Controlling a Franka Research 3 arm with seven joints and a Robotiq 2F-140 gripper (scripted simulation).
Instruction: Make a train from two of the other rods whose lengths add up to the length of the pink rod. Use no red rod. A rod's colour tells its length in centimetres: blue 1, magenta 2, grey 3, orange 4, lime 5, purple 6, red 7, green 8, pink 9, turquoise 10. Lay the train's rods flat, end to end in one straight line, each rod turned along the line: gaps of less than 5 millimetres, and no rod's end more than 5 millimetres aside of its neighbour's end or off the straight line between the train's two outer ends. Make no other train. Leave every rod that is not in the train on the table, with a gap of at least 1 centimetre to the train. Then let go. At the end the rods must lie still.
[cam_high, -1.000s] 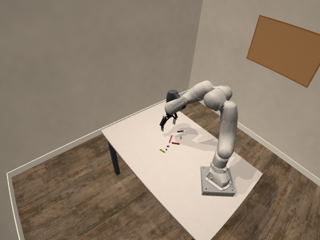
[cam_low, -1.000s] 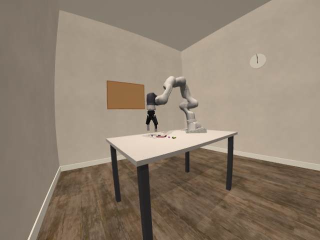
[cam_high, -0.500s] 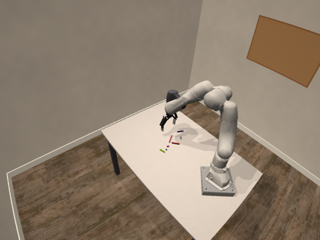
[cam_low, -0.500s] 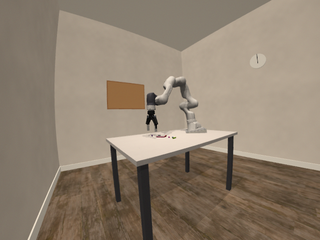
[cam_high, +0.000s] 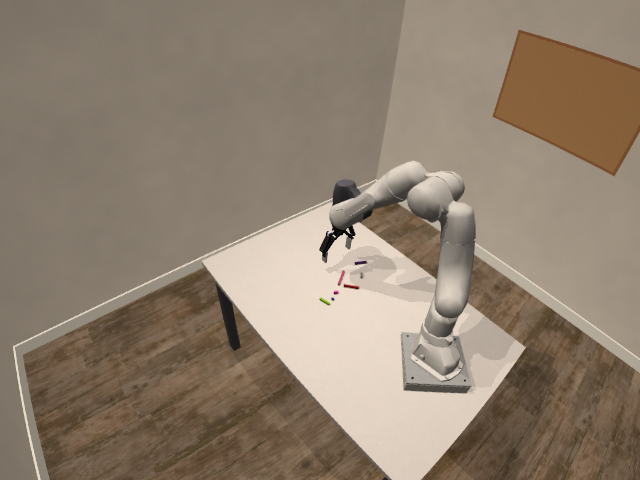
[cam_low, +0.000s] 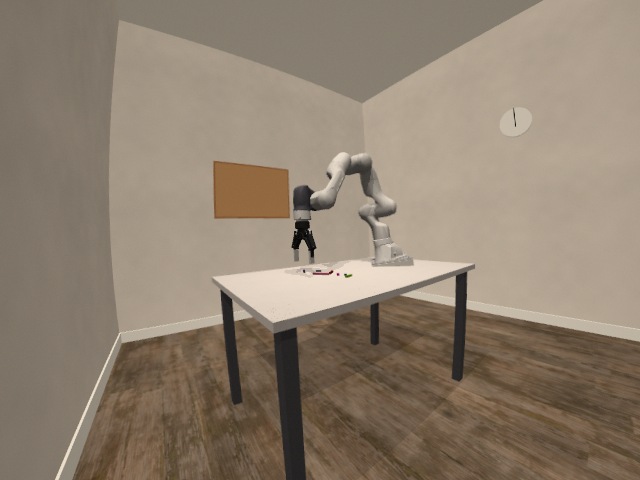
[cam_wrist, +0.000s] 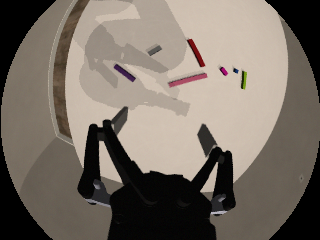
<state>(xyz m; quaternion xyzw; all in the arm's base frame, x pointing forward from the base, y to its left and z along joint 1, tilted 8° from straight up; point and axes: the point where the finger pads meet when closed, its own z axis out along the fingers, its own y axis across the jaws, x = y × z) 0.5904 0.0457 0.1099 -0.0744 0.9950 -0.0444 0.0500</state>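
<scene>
Now: the grey rod 12 cm behind my hand, 7 cm to the right of it and 8 cm below it. From my hand the other things lie so: red rod (15 cm behind, 1 cm to the left, 8 cm below); pink rod (9 cm behind, 2 cm to the left, 8 cm below); purple rod (5 cm behind, 12 cm to the right, 8 cm below).
</scene>
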